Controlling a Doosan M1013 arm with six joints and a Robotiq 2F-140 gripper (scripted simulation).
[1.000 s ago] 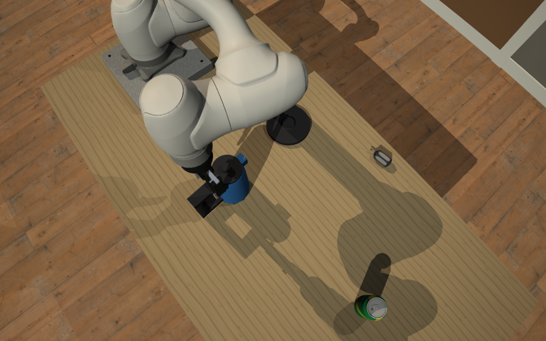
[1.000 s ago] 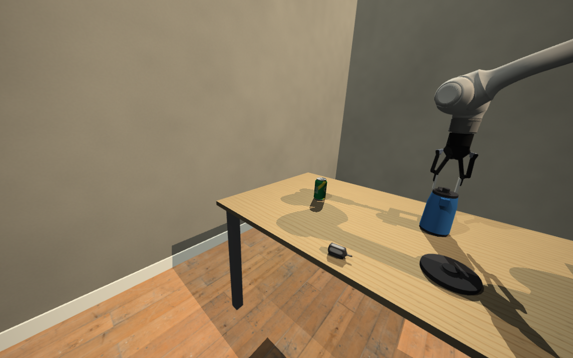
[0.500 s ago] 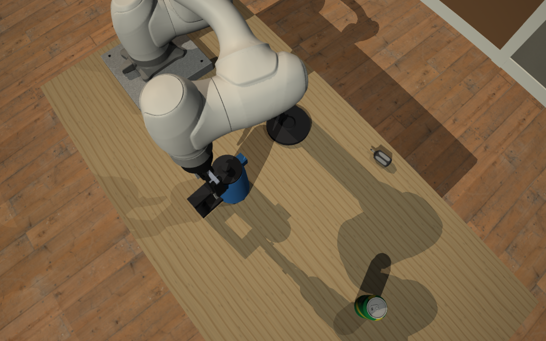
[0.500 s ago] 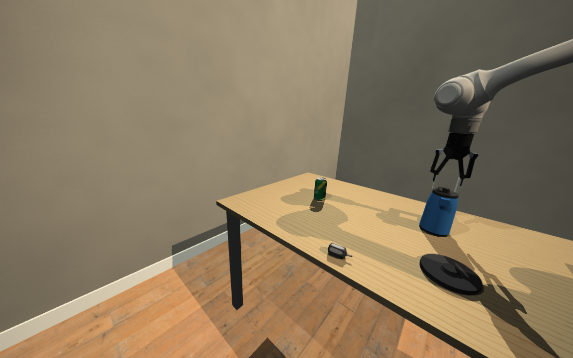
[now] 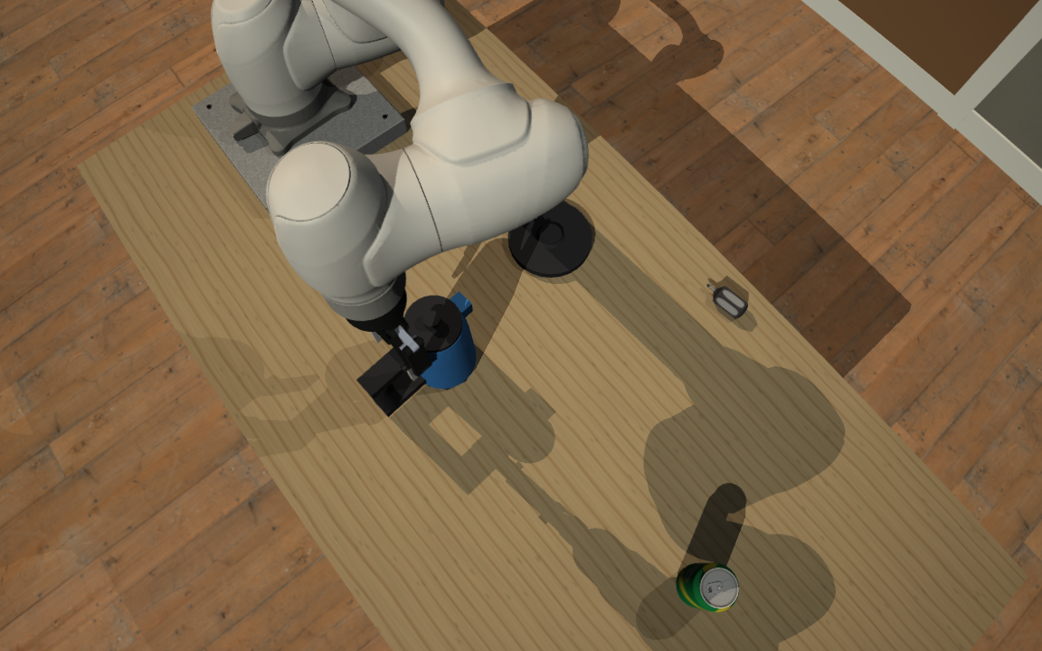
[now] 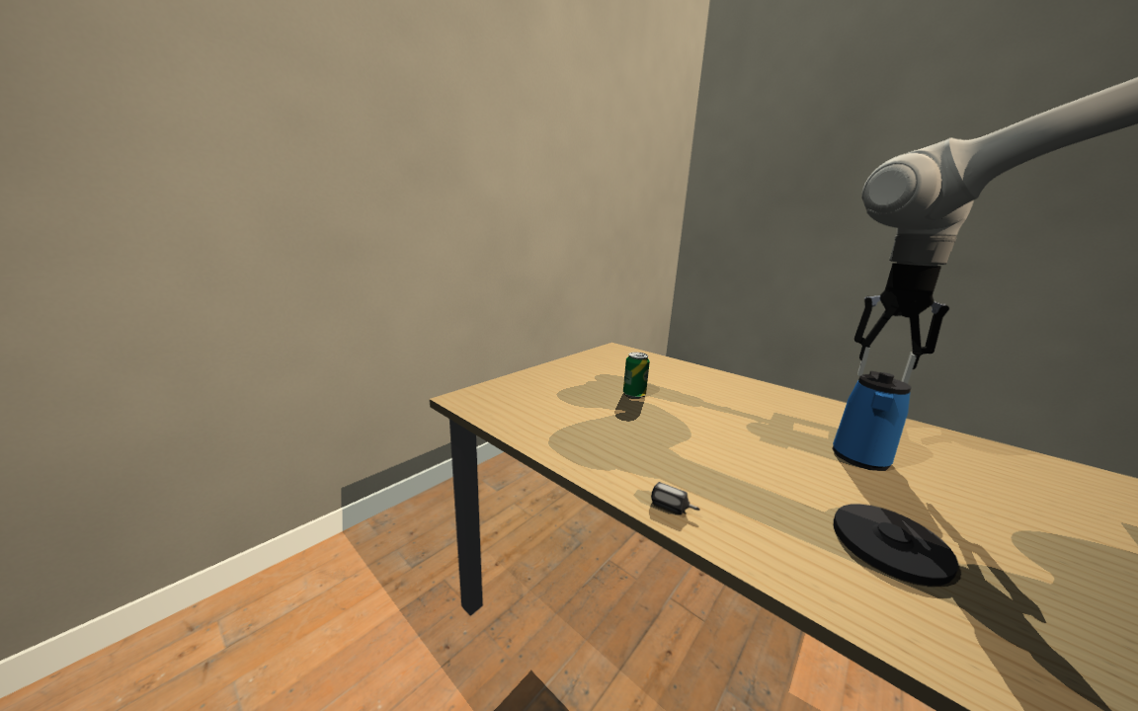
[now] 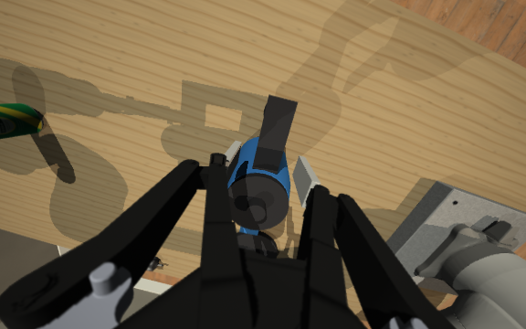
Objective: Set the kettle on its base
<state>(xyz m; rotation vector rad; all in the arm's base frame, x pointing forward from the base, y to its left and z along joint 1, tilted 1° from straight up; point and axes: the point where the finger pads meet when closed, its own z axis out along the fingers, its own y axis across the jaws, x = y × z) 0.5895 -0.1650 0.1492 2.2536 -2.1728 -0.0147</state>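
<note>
Now: the blue kettle 30 mm to the left of my hand and 100 mm below it. The rest, counted from my hand: green soda can (530 mm ahead, 110 mm to the left, 130 mm below); round black base (50 mm behind, 350 mm to the left, 180 mm below); small dark object (240 mm ahead, 490 mm to the left, 180 mm below).
</note>
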